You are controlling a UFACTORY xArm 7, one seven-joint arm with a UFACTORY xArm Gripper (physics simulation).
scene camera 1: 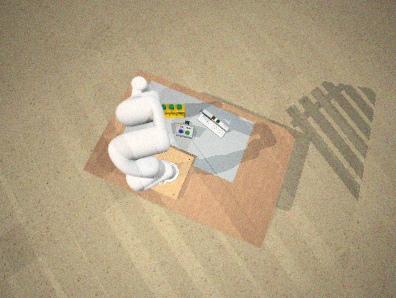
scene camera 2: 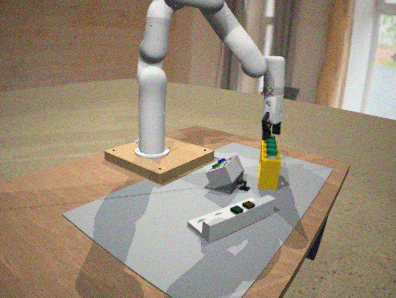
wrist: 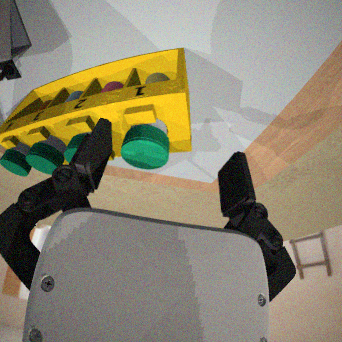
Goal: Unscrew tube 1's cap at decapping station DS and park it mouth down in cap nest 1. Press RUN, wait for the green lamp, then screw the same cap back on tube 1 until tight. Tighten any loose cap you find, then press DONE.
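Pixels of known places: gripper, fingertip midpoint: (scene camera 2: 271, 137) (wrist: 171, 147); arm's base, origin of the base link: (scene camera 2: 152, 152).
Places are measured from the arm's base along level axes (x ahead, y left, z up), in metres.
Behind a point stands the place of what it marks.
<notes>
The yellow rack (scene camera 1: 174, 114) {x 0.380, y 0.169, z -0.027 m} (scene camera 2: 269, 175) {x 0.424, y 0.105, z 0.015 m} (wrist: 177, 112) {x 0.309, y 0.285, z 0.062 m} holds several upright tubes with green caps. Tube 1's green cap (wrist: 145, 149) {x 0.326, y 0.269, z 0.088 m} is seated at the rack end beside the printed 1. My gripper (scene camera 2: 271, 134) {x 0.329, y 0.288, z 0.079 m} (wrist: 171, 147) {x 0.329, y 0.288, z 0.079 m} is open and empty, just above the rack's caps. In the wrist view its left finger overlaps the neighbouring cap (wrist: 75, 146) {x 0.342, y 0.220, z 0.087 m}, and tube 1's cap shows between the fingers, nearer the left one. The arm hides the gripper in scene camera 1. The white strip (scene camera 1: 212, 128) {x 0.412, y -0.124, z -0.028 m} (scene camera 2: 240, 223) {x 0.476, y -0.135, z -0.017 m} has round nests and dark green and brown squares; no cap is visible in its nests.
A grey sloped box (scene camera 1: 184, 128) {x 0.301, y 0.042, z 0.041 m} (scene camera 2: 227, 175) {x 0.343, y -0.008, z 0.025 m} with blue and green buttons stands between the rack and the arm's wooden base (scene camera 1: 182, 175) {x 0.019, y -0.088, z 0.000 m} (scene camera 2: 185, 162) {x 0.146, y 0.026, z -0.003 m}. A small black bracket (scene camera 2: 243, 186) {x 0.364, y 0.056, z -0.026 m} (wrist: 9, 70) {x 0.367, y 0.062, z -0.029 m} is beside it. The grey mat (scene camera 2: 145, 240) {x 0.352, y -0.321, z -0.033 m} lies on the wooden table (scene camera 2: 30, 220) {x 0.101, y -0.495, z -0.036 m}.
</notes>
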